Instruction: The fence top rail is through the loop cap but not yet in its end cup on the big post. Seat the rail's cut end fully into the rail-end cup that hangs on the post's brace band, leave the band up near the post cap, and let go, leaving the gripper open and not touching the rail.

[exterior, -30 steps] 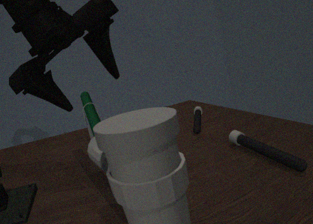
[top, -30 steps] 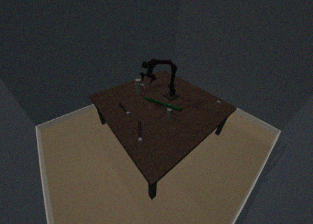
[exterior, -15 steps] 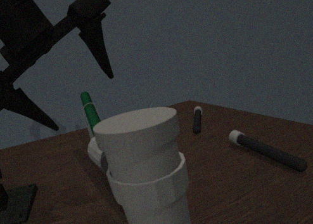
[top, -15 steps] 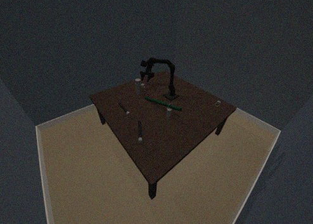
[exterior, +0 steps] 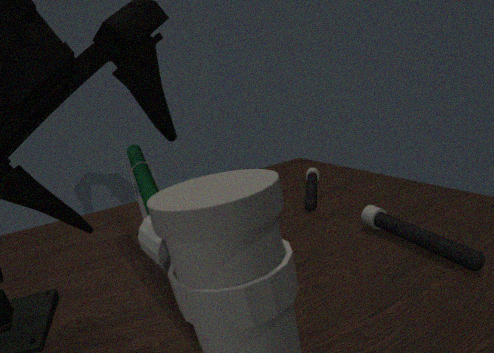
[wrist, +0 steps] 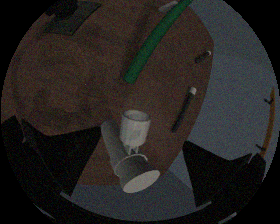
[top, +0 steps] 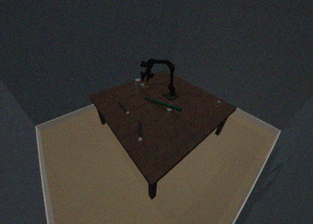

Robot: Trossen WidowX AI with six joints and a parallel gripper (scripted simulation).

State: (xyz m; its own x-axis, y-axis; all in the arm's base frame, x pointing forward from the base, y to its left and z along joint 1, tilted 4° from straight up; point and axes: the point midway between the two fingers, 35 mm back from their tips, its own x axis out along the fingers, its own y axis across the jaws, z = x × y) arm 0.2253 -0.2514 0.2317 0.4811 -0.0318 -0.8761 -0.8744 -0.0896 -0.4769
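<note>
Now: the rail-end cup 20 mm ahead of my gripper tip, 20 mm to the right of it and 50 mm below it. Round my gripper tip: short post 100 mm ahead, 440 mm to the left, 100 mm below.
</note>
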